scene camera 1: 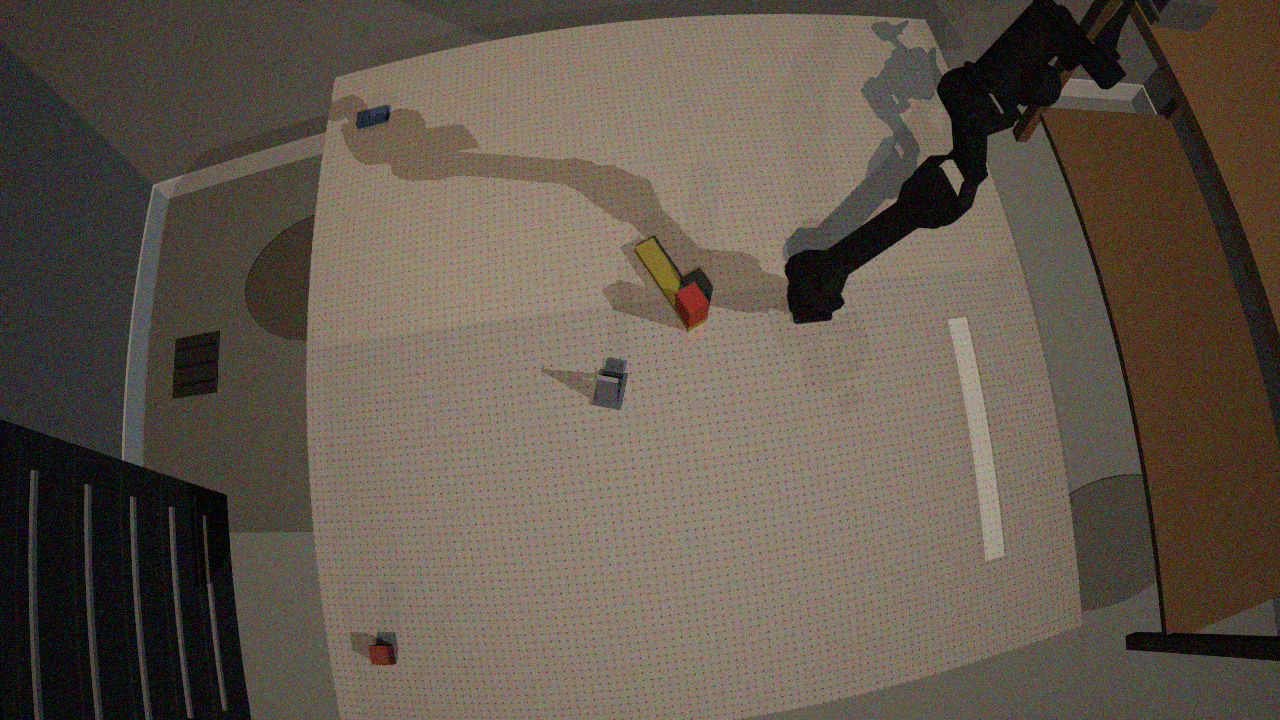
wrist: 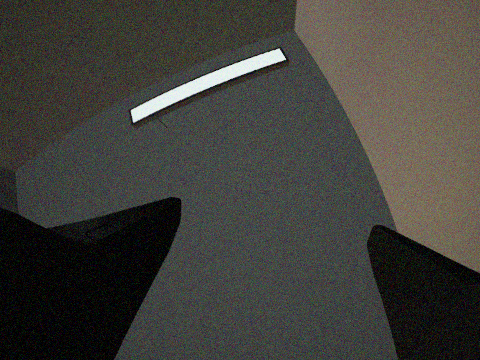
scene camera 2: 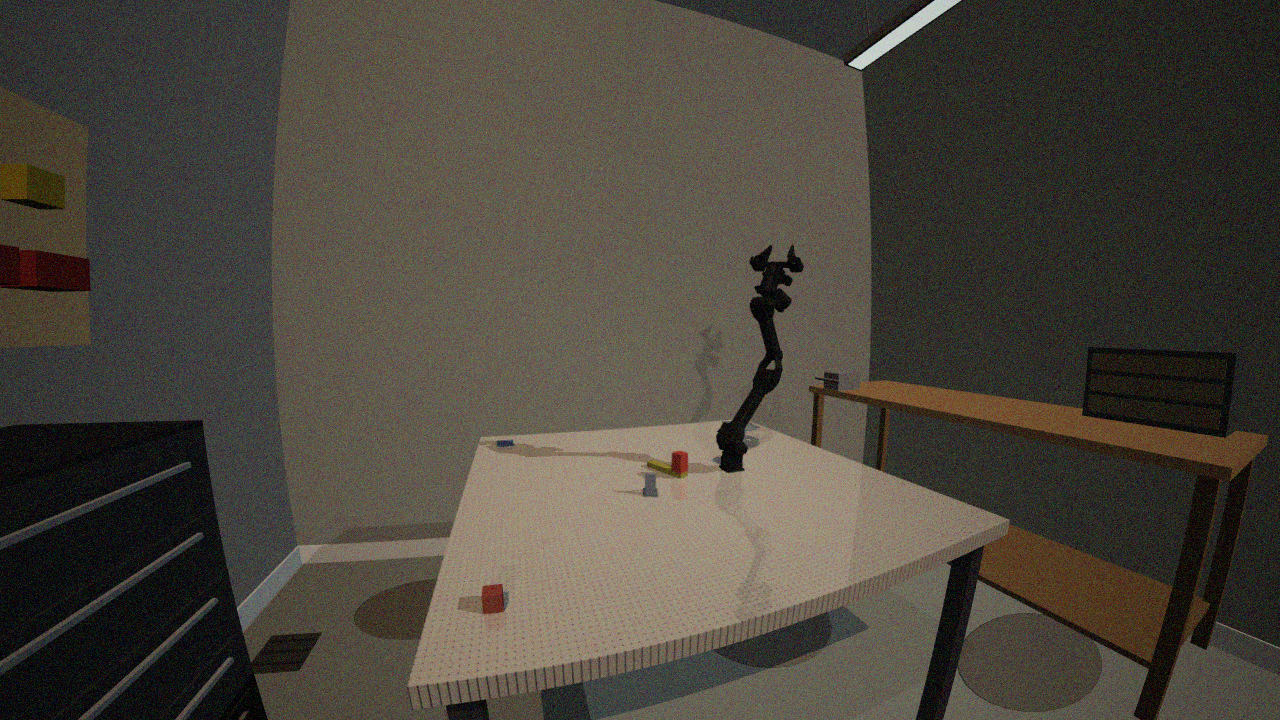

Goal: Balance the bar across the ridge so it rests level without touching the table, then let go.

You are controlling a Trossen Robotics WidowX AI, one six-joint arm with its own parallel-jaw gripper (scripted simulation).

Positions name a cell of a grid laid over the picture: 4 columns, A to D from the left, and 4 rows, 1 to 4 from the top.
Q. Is my gripper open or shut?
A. Open.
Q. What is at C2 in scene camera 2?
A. My gripper.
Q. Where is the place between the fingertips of my gripper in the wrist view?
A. C3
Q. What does my gripper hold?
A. Nothing.
